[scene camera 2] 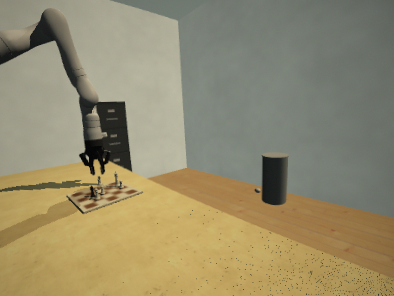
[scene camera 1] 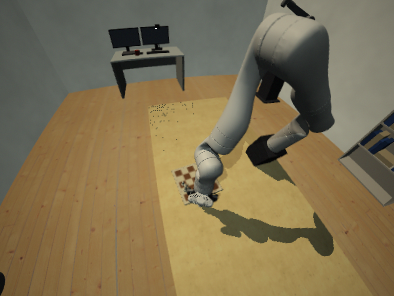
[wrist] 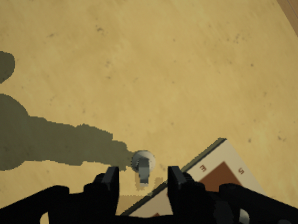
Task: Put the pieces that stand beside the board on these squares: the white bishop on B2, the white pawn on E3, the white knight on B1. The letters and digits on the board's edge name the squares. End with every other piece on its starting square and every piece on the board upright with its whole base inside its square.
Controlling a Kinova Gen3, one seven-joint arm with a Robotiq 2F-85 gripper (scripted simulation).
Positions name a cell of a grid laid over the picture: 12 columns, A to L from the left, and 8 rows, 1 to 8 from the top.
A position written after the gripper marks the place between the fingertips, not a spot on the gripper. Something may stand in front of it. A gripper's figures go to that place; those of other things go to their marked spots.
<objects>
The gripper (wrist: F7): 0.17 m from the lens. A chessboard (wrist: I6): 0.22 m from the lens.
</objects>
